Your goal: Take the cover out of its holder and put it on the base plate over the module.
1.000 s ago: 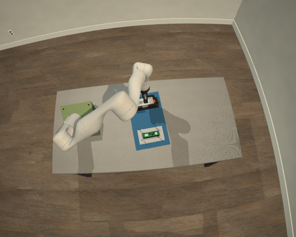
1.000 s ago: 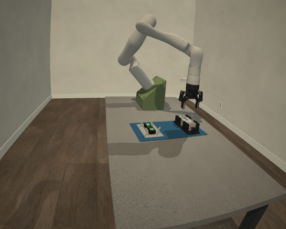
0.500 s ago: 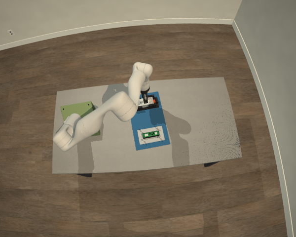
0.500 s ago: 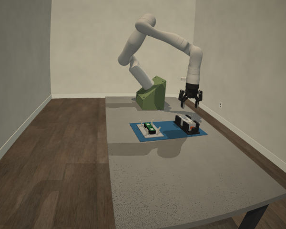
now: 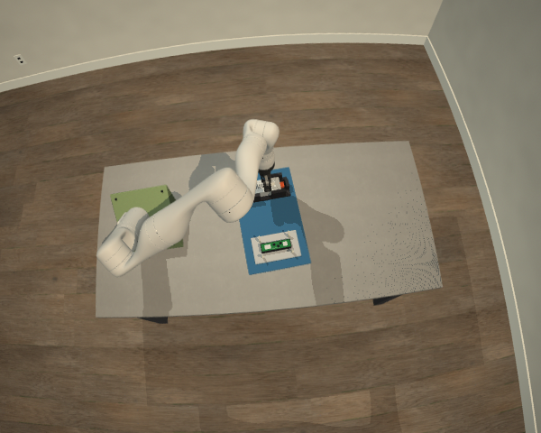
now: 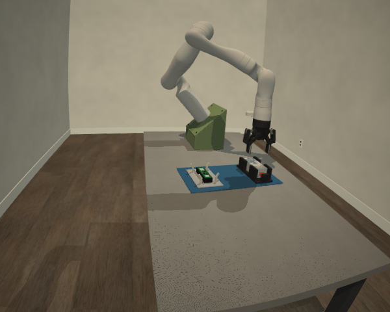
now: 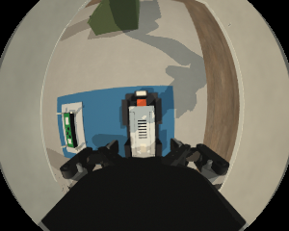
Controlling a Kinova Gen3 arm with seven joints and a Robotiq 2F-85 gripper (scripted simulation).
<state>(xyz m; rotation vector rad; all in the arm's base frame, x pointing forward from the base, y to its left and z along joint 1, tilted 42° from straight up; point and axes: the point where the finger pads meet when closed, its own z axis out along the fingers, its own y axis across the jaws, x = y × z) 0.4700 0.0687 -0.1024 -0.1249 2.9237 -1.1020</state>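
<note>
My hand is 80 mm above the white cover.
</note>
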